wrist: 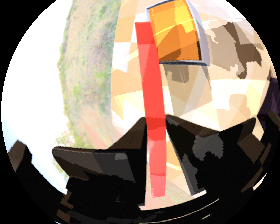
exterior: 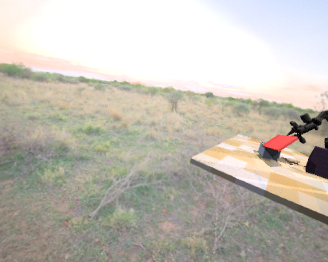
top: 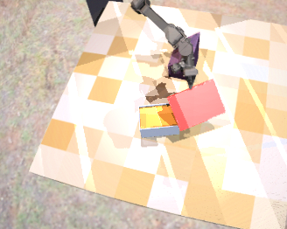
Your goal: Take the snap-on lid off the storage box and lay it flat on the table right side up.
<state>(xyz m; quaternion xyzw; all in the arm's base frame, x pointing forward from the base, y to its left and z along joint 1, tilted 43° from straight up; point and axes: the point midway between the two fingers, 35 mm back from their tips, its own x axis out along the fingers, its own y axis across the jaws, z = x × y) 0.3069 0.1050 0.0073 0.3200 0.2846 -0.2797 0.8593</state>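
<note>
The lid lies 5 cm ahead of my gripper tip, 4 cm to the left of it and 5 cm below it. Also, from my gripper tip: grey storage box: 10 cm ahead, 14 cm to the right, 18 cm below.
</note>
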